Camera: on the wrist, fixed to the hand. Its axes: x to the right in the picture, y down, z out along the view.
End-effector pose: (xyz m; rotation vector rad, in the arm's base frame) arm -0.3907 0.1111 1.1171 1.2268 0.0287 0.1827
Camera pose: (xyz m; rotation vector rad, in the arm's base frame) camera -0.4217 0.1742 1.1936 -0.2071 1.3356 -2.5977
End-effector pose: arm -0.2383 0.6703 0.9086 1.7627 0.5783 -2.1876
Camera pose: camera -0.1601 0.6020 0.9035 0.7214 -1.4135 0.4146
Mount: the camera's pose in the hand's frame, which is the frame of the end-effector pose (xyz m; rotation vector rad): -0.0149 0.0961 -0.0367 0.2097 0.4131 3.0603
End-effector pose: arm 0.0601 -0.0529 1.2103 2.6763 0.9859 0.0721
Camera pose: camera 0.1037 -0.1229 1.2735 -1.0634 2.5825 -0.7073
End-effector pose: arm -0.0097 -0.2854 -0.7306 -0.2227 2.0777 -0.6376
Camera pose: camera -0.0234 -0.1849 -0.7535 2.5657 0.4368 1.0850
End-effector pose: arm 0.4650 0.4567 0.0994 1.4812 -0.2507 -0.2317
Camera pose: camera 0.4620 0.5034 0.1922 -0.1000 -1.7142 2.4119
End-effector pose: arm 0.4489 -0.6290 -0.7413 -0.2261 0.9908 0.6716
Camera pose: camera 0.3586 -0.5776 -0.7374 -1.2213 -0.6394 -2.0029
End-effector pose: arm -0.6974 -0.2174 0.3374 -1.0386 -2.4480 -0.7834
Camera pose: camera -0.6121 -0.1929 0.3915 -2.0483 0.8764 0.4631
